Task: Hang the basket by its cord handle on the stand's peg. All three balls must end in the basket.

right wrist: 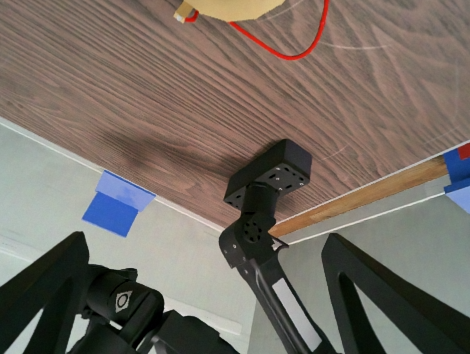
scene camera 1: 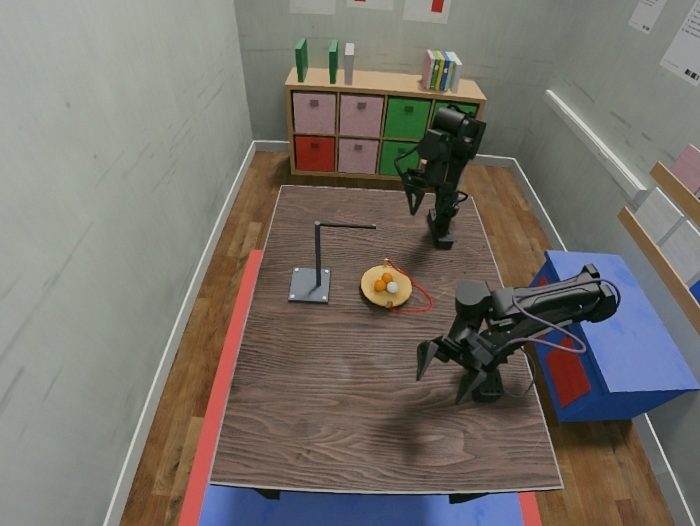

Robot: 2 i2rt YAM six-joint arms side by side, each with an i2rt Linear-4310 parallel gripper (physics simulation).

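Frame: origin at the left arm's base, x left, y ahead, z down, level; centimetres.
Seen in the pictures: left gripper, fingertip midpoint: [scene camera 1: 437, 393]; right gripper, fingertip midpoint: [right wrist: 213, 242] [scene camera 1: 425, 215]; left arm's base, origin of the base link: [right wrist: 262, 188]; right arm's base, origin of the base link: [scene camera 1: 441, 225].
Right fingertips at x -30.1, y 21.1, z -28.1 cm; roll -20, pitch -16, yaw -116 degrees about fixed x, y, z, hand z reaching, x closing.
Note:
Offsets run from my right fingertips to a thing's top centre. "pt": to the spot under its first point. Level surfaces: height alone.
The shallow yellow basket {dx +1.6, dy +7.1, dz +27.0 cm} [scene camera 1: 367, 287] [right wrist: 237, 7] sits upright on the table, right of the stand. Two orange balls {dx -0.8, dy +6.9, dz +27.7 cm} [scene camera 1: 387, 277] {dx +2.6, dy +9.3, dz +27.7 cm} [scene camera 1: 379, 285] and a white ball {dx +3.0, dy +5.1, dz +27.7 cm} [scene camera 1: 392, 287] lie in it. Its red cord handle {pt dx +4.8, dy -8.5, dz +32.7 cm} [scene camera 1: 430, 299] [right wrist: 292, 58] droops onto the table on the side away from the stand. The dark stand [scene camera 1: 318, 254] stands upright, with its bare peg {pt dx +2.2, dy +21.3, dz +3.9 cm} [scene camera 1: 348, 225] extending right. My left gripper [scene camera 1: 438, 390] is open and empty above the near right table area. My right gripper [scene camera 1: 428, 210] is open and empty, behind and right of the basket, by the far right table area.
A black arm base [scene camera 1: 441, 234] stands at the far right of the table {dz +33.1 cm} [scene camera 1: 328, 384]. A blue cabinet [scene camera 1: 628, 328] stands beyond the right table edge. A wooden shelf unit [scene camera 1: 390, 81] with coloured boxes and books stands behind the table.

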